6 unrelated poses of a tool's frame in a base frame.
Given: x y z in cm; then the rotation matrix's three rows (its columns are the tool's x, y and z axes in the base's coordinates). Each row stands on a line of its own.
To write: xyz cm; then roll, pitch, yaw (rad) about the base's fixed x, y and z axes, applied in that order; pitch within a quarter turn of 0, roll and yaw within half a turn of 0. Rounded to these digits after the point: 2 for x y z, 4 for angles.
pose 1, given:
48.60, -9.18, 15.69
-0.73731, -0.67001, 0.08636
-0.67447, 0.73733, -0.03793
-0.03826, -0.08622, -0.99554
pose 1, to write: 48.60, -9.18, 15.69, -3.0552, 0.0383, -2.4007
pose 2, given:
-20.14, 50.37, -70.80
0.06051, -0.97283, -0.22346
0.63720, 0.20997, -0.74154
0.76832, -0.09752, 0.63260
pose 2, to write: -20.14, 50.37, -70.80, -0.1530, -0.8762, 1.4761
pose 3, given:
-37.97, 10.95, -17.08
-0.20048, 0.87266, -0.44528
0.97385, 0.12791, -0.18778
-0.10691, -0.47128, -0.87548
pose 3, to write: -37.97, 10.95, -17.08, -2.6478, 0.1071, 1.7738
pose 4, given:
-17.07, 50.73, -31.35
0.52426, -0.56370, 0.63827
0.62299, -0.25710, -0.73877
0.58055, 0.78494, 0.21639
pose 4, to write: -17.07, 50.73, -31.35, 1.3018, -0.6194, 0.8712
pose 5, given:
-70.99, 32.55, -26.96
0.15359, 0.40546, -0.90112
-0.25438, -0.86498, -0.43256
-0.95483, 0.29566, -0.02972
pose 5, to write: -70.99, 32.55, -26.96, 1.6710, 1.2691, -1.0276
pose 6, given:
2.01, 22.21, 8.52
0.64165, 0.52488, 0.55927
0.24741, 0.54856, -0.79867
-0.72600, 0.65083, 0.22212
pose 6, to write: 2.01, 22.21, 8.52, 1.2419, 0.8125, 0.3680
